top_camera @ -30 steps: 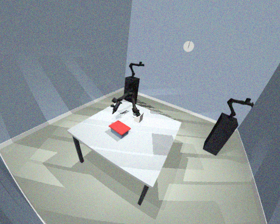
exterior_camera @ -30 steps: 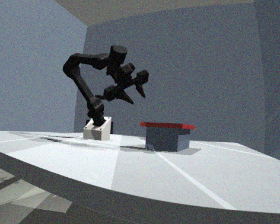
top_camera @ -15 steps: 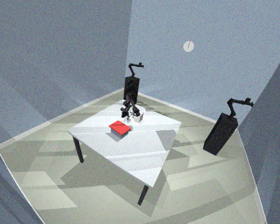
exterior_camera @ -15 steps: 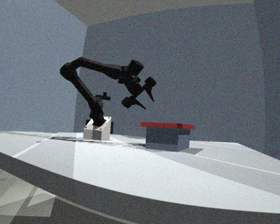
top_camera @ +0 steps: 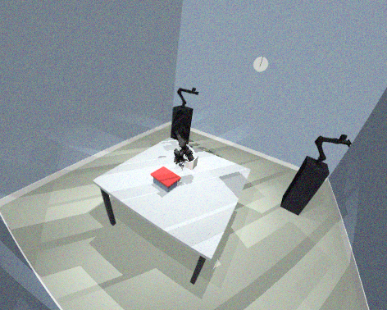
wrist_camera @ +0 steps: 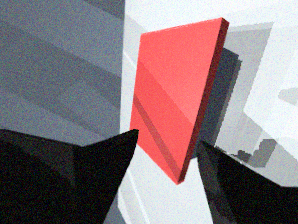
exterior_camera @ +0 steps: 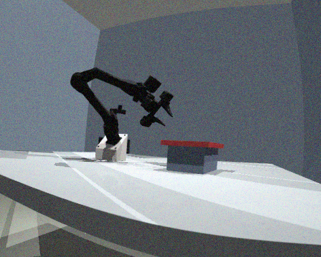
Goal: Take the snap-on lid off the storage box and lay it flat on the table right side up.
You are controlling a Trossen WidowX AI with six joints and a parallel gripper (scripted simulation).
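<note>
Right now my gripper tip is 130 mm short of the red lid and 90 mm above it. The rest, counted from my gripper tip: blue-grey storage box 140 mm below, 130 mm ahead.
</note>
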